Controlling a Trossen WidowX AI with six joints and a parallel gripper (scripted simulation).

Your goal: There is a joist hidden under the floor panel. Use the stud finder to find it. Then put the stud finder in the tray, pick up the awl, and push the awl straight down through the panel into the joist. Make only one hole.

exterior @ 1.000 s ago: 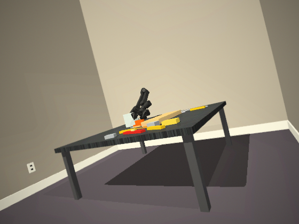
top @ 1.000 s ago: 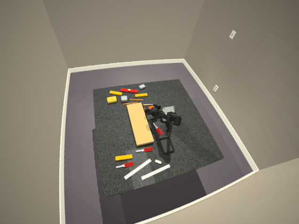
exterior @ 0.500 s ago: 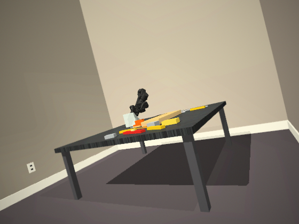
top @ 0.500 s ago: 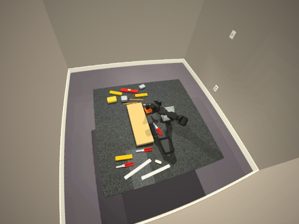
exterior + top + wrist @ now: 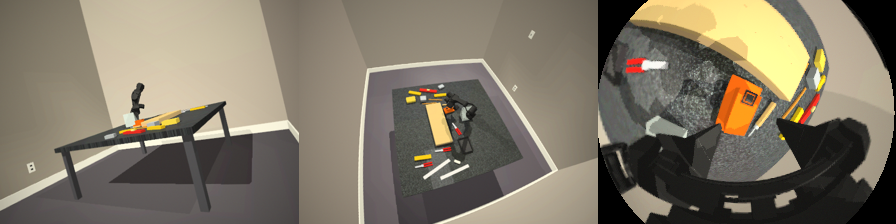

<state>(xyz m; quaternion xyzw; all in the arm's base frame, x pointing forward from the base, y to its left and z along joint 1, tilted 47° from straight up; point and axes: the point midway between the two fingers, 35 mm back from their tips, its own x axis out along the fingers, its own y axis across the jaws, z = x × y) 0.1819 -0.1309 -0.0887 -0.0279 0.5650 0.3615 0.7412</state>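
The orange stud finder is 20 mm ahead of my gripper tip, 10 mm to the left of it and 30 mm below it. Round my gripper tip: awl: 10 mm behind, 70 mm to the right, 70 mm below; then grey block: 280 mm ahead, 220 mm to the right, 50 mm below; then red level: 190 mm ahead, 360 mm to the right, 60 mm below.
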